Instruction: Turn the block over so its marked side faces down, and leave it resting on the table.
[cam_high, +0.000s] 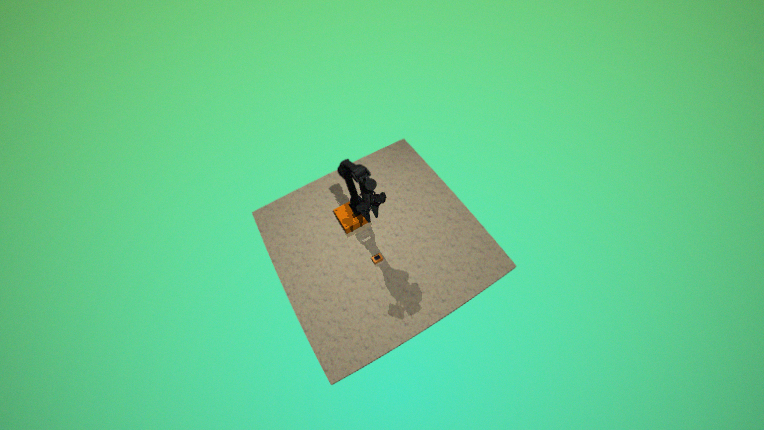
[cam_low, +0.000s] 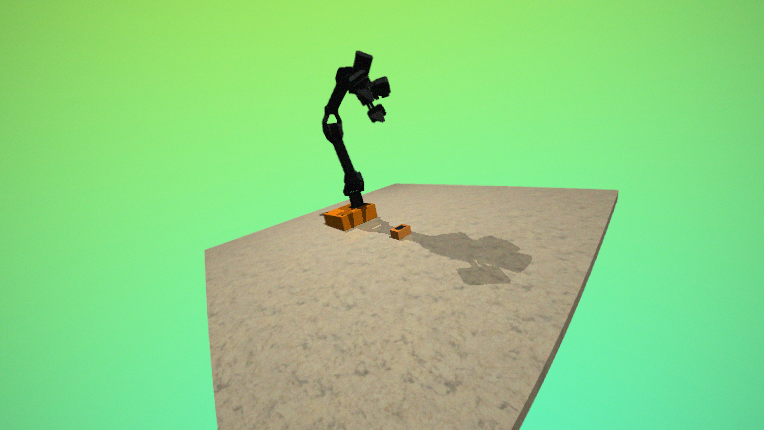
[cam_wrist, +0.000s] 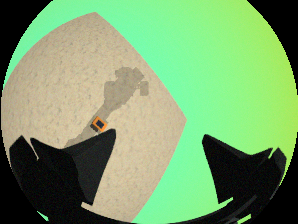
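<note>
The orange block lies 30 mm ahead of my gripper tip, 20 mm to the right of it and 390 mm below it.
</note>
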